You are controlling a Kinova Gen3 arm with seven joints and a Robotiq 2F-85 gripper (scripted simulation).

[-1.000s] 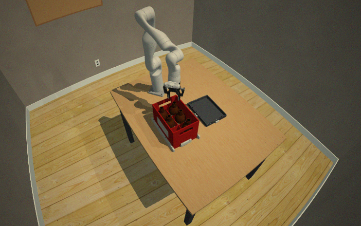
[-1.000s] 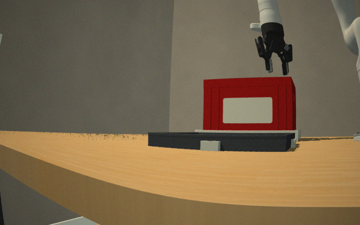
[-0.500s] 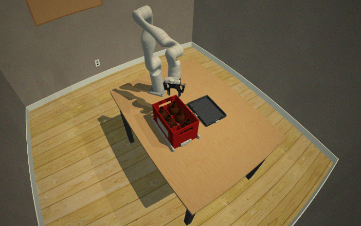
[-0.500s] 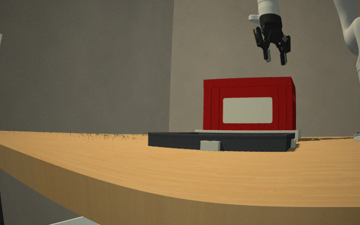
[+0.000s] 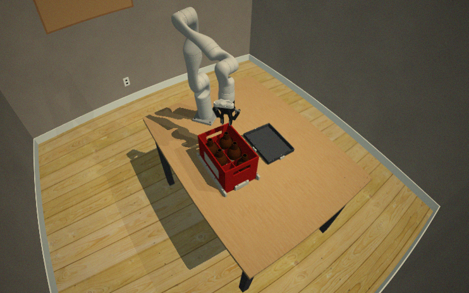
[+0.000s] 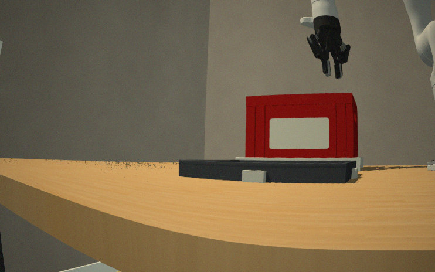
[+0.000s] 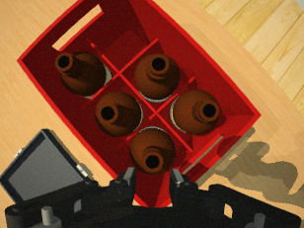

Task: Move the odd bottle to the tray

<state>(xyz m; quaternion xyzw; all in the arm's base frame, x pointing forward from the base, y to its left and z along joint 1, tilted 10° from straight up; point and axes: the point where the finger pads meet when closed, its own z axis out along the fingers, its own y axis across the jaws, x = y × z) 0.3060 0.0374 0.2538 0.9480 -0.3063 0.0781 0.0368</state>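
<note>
Now: the red crate 160 mm below my hand, 90 mm ahead of it and 30 mm to the right of it. Also, from my hand: dark grey tray 260 mm to the left, 230 mm below, 20 mm ahead; glass bottle 170 mm ahead, 160 mm below, 30 mm to the left.
</note>
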